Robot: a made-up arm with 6 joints.
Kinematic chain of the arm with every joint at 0, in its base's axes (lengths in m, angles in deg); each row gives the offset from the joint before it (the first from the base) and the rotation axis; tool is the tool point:
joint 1: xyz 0 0 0.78 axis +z
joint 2: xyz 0.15 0 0 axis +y
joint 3: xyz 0 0 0.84 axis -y
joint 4: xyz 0 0 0.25 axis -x
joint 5: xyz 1.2 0 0 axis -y
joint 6: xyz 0.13 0 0 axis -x
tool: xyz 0 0 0
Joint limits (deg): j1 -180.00..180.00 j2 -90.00..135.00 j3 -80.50..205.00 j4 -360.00..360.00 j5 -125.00..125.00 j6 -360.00..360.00
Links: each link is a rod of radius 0.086 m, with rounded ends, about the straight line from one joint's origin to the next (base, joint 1, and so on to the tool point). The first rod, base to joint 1, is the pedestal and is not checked.
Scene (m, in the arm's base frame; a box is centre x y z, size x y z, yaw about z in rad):
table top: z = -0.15
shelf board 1: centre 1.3 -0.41 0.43 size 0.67 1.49 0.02 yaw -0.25
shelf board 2: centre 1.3 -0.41 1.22 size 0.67 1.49 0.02 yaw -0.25
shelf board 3: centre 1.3 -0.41 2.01 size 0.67 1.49 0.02 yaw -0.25
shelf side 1: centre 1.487 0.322 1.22 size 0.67 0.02 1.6 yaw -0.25
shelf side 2: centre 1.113 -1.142 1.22 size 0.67 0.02 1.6 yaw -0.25
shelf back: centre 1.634 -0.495 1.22 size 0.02 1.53 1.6 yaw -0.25
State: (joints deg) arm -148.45 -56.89 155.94 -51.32 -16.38 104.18
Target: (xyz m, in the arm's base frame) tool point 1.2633 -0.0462 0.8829
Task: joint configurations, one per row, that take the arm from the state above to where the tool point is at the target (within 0.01 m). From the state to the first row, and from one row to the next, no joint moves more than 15 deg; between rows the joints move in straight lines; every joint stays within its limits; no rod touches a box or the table.
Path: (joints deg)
1: -143.75 -46.72 167.86 -52.94 -24.85 95.27
2: -139.04 -36.55 179.77 -54.57 -33.31 86.35
3: -144.42 -29.23 184.82 -63.51 -47.68 89.92
4: -149.80 -21.92 189.86 -72.45 -62.04 93.48
5: -155.18 -14.60 194.91 -81.39 -76.41 97.05
6: -160.56 -7.28 199.95 -90.33 -90.77 100.61
7: -165.94 0.04 205.00 -99.27 -105.14 104.18
8: -168.28 -3.12 201.33 -91.69 -91.97 104.18
9: -170.63 -6.28 197.66 -84.11 -78.80 104.18
10: -172.97 -9.44 193.99 -76.53 -65.63 104.18
11: -175.31 -12.60 190.33 -68.95 -52.47 104.18
12: -177.66 -15.75 186.66 -61.37 -39.30 104.18
13: -180.00 -18.91 182.99 -53.80 -26.13 104.18

